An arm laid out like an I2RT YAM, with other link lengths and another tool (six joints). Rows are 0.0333 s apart.
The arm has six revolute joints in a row. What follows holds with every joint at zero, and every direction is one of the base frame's. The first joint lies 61.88 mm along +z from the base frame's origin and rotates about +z. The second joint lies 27 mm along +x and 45.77 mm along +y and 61.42 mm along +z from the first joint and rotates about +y. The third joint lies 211.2 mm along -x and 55.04 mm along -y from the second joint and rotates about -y. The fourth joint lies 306.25 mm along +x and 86 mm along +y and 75 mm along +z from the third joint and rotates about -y. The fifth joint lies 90.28 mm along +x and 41.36 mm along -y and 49.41 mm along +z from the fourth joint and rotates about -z. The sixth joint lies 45.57 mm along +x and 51.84 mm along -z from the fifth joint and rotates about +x. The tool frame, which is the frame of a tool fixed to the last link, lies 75 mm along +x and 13 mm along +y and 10 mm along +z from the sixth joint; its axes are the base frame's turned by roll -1.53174, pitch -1.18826 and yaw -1.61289 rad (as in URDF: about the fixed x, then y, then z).
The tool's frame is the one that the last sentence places.
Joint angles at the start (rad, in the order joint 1, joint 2, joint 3, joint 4, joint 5, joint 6):
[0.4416, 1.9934, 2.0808, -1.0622, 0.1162, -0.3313]
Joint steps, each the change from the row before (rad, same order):
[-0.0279, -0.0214, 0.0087, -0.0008, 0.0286, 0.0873]
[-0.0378, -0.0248, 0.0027, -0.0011, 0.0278, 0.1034]
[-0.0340, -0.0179, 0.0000, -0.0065, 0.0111, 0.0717]
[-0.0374, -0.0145, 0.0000, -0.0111, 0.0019, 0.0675]
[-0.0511, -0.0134, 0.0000, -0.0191, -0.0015, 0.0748]
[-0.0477, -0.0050, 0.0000, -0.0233, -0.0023, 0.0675]
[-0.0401, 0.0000, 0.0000, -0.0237, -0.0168, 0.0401]
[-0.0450, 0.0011, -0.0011, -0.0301, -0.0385, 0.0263]
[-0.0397, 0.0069, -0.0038, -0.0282, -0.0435, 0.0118]
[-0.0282, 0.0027, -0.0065, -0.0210, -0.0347, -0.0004]
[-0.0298, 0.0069, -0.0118, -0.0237, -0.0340, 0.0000]
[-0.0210, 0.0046, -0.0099, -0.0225, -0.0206, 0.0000]
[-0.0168, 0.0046, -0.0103, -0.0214, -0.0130, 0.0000]
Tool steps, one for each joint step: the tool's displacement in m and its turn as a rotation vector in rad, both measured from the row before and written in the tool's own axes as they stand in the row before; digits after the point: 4 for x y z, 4 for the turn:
[0.0093, 0.0198, -0.0105, -0.0437, 0.0302, 0.1131]
[0.0107, 0.0245, -0.0091, -0.0476, 0.0304, 0.1368]
[0.0084, 0.0196, -0.0049, -0.0305, 0.0149, 0.0997]
[0.0082, 0.0198, -0.0028, -0.0257, 0.0066, 0.0967]
[0.0101, 0.0259, -0.0009, -0.0345, 0.0003, 0.1128]
[0.0084, 0.0237, 0.0027, -0.0368, -0.0095, 0.1009]
[0.0057, 0.0181, 0.0041, -0.0219, -0.0212, 0.0676]
[0.0046, 0.0183, 0.0049, -0.0104, -0.0384, 0.0581]
[0.0020, 0.0155, 0.0072, -0.0060, -0.0474, 0.0409]
[0.0007, 0.0110, 0.0047, -0.0015, -0.0377, 0.0218]
[-0.0007, 0.0128, 0.0080, -0.0085, -0.0468, 0.0247]
[-0.0013, 0.0102, 0.0058, -0.0119, -0.0370, 0.0185]
[-0.0018, 0.0092, 0.0057, -0.0156, -0.0333, 0.0156]

